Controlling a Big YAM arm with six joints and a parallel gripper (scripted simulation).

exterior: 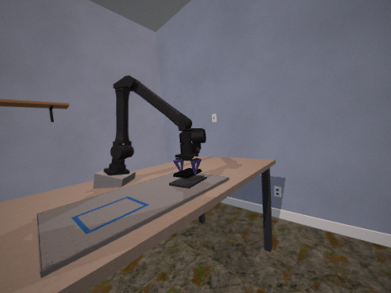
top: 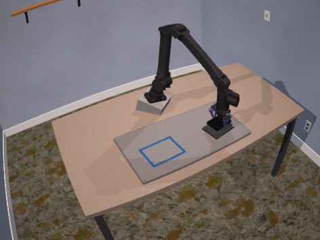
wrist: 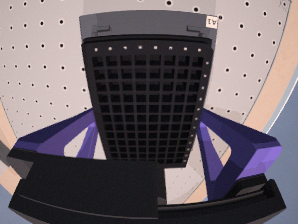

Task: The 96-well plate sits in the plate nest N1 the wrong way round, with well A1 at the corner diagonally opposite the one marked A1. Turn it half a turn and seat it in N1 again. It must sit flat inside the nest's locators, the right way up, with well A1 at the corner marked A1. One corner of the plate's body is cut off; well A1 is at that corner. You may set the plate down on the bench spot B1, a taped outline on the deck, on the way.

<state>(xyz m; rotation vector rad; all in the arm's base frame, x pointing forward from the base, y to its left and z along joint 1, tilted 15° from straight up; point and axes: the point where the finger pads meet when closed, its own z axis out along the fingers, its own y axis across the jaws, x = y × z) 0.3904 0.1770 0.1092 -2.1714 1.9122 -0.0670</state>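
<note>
The plate nest N1 is 4 cm below my hand. Round my hand: black 96-well plate (right at my hand); then A1 mark (8 cm to the left, 4 cm below, 4 cm ahead).
</note>
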